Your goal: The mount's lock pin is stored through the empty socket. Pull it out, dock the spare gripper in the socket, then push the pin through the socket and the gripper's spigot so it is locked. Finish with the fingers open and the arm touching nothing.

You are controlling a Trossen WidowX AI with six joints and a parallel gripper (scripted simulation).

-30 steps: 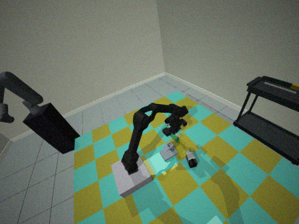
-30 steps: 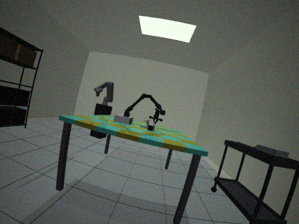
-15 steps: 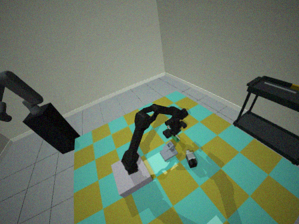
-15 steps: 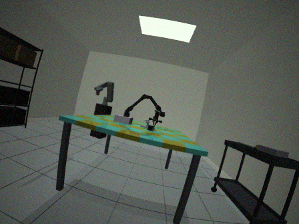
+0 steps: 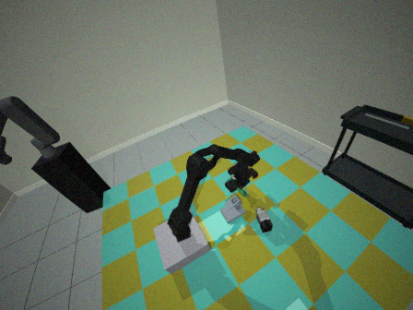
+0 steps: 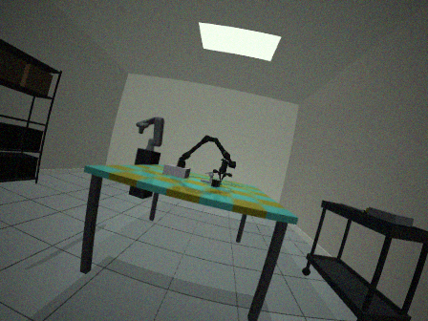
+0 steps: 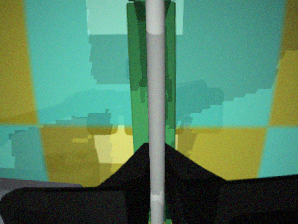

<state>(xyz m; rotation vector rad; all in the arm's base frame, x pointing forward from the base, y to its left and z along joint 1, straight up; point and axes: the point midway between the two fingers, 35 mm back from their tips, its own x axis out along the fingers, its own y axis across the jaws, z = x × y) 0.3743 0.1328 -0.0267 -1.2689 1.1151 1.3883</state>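
Right now the green stand is 2 cm to the left of my gripper tip. From my gripper tip the other things lie so: socket 10 cm to the right, 10 cm behind, 3 cm above; then spare gripper 21 cm to the right, 1 cm above.
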